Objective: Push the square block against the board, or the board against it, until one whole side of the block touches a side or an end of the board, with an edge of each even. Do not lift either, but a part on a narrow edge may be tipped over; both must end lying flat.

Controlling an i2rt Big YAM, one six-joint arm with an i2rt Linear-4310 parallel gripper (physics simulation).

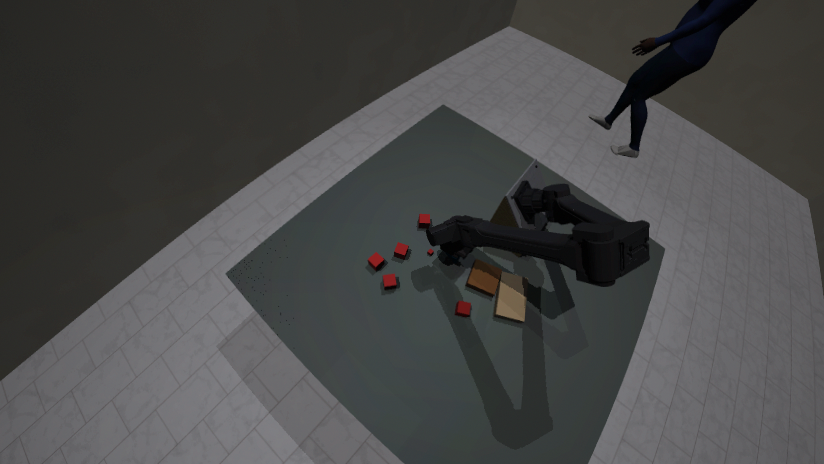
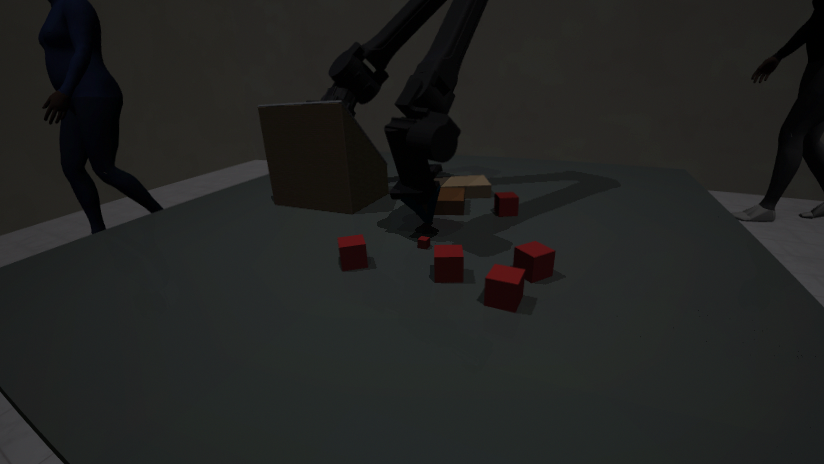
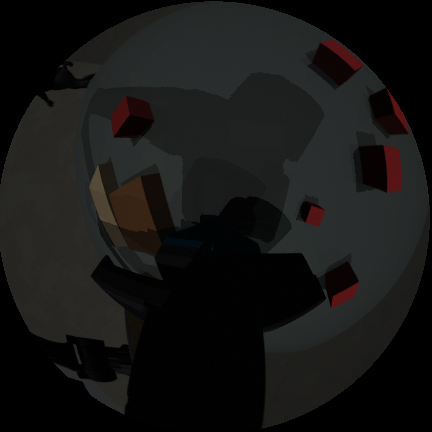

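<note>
A dark brown square block lies flat on the grey mat. A lighter tan board lies flat right beside it, and their sides look touching. My gripper is shut and empty. It hangs low over the mat, just off the block's corner on the side away from the board. A tiny red cube lies close by its tips.
Several red cubes lie around, one near the block and others further out. A brown wedge-shaped stand rises at the arm's base. People walk beyond the mat.
</note>
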